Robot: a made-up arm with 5 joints. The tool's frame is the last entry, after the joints.
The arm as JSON. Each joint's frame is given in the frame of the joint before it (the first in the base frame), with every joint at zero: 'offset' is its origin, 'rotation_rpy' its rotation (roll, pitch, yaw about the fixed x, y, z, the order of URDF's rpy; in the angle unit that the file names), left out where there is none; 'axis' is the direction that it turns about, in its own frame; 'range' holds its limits. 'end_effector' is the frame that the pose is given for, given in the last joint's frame.
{
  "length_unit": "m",
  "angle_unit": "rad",
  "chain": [
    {
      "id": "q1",
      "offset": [
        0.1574,
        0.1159,
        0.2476
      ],
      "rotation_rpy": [
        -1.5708,
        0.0,
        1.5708
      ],
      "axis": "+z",
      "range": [
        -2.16,
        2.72
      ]
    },
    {
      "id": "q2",
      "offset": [
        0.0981,
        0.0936,
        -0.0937
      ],
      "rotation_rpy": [
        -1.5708,
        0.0,
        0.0
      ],
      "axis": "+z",
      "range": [
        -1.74,
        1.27
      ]
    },
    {
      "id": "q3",
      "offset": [
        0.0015,
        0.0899,
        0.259
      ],
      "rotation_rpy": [
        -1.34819,
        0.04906,
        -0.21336
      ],
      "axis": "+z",
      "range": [
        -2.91,
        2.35
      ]
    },
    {
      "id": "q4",
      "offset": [
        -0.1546,
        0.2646,
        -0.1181
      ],
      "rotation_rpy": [
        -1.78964,
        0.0,
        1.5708
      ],
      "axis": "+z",
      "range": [
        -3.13,
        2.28
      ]
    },
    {
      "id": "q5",
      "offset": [
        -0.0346,
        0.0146,
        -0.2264
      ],
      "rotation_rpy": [
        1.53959,
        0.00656,
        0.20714
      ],
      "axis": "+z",
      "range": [
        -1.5,
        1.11
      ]
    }
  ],
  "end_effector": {
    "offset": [
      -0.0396,
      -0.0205,
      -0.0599
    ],
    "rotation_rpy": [
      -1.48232,
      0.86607,
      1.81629
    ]
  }
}
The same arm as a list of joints. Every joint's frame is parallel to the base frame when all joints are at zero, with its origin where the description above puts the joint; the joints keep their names.
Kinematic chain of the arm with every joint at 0, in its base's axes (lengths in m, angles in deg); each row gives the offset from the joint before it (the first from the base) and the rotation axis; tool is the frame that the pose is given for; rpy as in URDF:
q1: xyz 0.1574 0.1159 0.2476 axis -x
q2: xyz 0.0937 0.0981 -0.0936 axis -z
q3: xyz 0.0899 0.0015 -0.259 axis 0.950917 0.217104 -0.220504
q4: xyz -0.0198 -0.1766 0.2762 axis -y
q5: xyz -0.022 0.2264 -0.0304 axis 0.999303 -0.0312 -0.0205
tool: xyz -0.06 0.0221 -0.0385 rpy 173.83 7.89 -142.33
Joint limits (deg, base to tool): -123.76..155.84 -99.69..72.77 -166.73..134.65 -179.34..130.63 -85.94..63.6

